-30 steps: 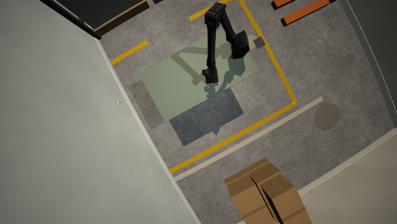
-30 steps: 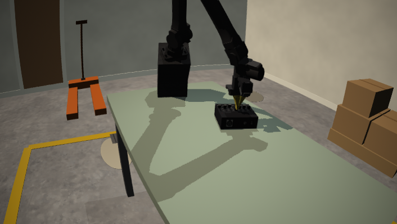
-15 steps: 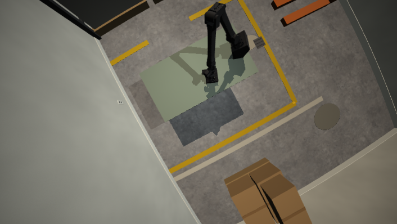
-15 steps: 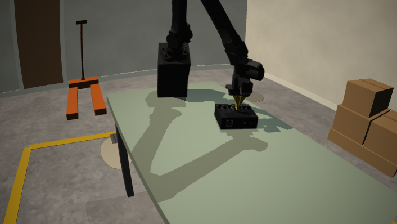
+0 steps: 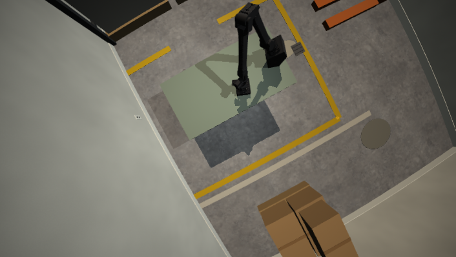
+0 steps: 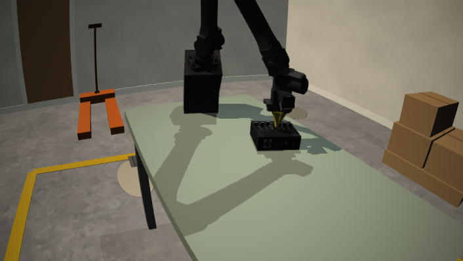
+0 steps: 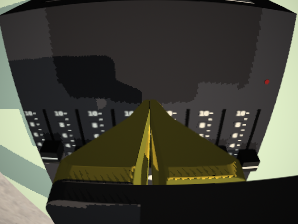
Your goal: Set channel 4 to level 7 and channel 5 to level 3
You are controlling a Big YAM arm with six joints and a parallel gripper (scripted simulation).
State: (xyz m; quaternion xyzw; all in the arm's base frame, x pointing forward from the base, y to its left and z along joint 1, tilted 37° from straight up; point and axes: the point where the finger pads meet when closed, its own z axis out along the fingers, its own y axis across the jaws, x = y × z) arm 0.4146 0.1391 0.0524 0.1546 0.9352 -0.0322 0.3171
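The channel 5 fader cap lies 5 cm behind my hand and 1 cm below it. Round my hand: channel 4 fader cap (1 cm behind, 1 cm below); then master fader cap (7 cm behind, 5 cm to the right, 1 cm below); then channel 6 fader cap (5 cm behind, 3 cm to the right, 1 cm below).
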